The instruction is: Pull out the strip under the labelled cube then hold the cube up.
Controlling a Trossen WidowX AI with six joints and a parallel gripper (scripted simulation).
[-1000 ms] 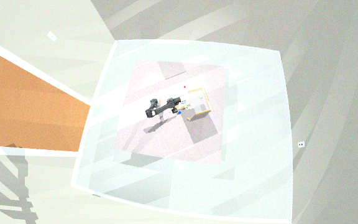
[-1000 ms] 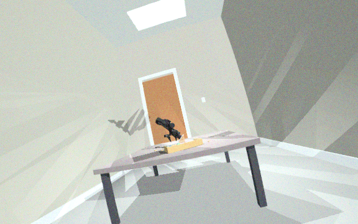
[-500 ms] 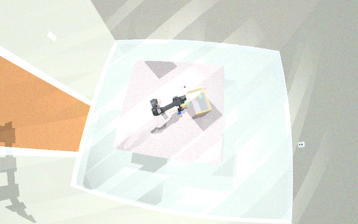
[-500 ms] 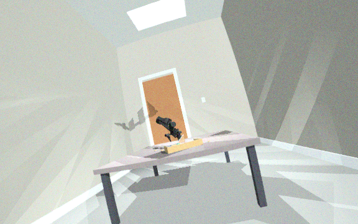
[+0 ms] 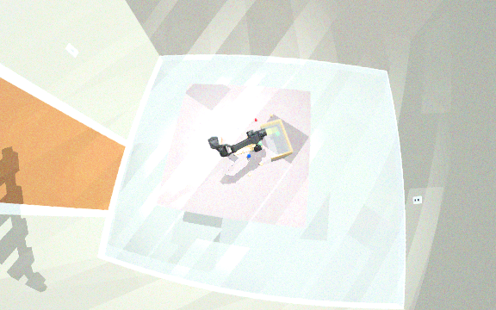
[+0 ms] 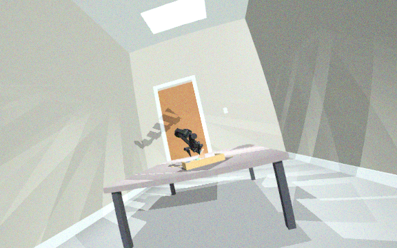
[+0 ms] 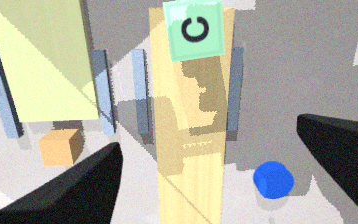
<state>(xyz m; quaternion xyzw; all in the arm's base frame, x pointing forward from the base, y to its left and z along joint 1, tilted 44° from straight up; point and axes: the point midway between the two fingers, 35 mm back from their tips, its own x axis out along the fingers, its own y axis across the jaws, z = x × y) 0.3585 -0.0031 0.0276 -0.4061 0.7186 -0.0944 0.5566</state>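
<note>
Right now the small blue thing is 40 mm behind my gripper tip, 90 mm to the right of it and 60 mm below it. The rest, counted from my gripper tip: small red thing: 10 mm behind, 260 mm to the left, 50 mm below.
</note>
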